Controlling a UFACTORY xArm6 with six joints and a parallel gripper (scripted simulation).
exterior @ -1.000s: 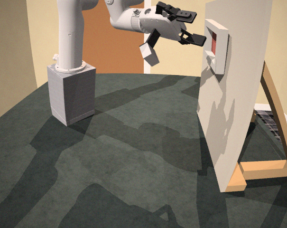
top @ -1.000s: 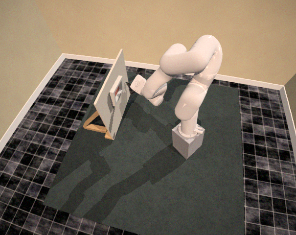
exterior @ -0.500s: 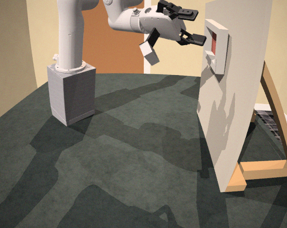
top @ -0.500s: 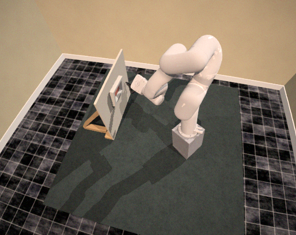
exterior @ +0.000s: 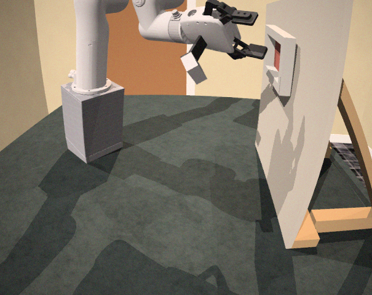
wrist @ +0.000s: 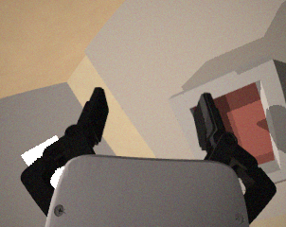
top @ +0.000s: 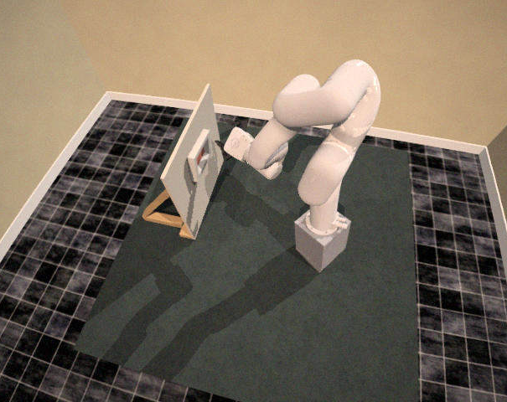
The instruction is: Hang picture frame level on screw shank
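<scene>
The picture frame lies 60 mm ahead of my hand, 110 mm to the left of it and 50 mm below it. From my hand the other things lie so: pale wall board (80 mm ahead, 100 mm to the left, 140 mm below).
</scene>
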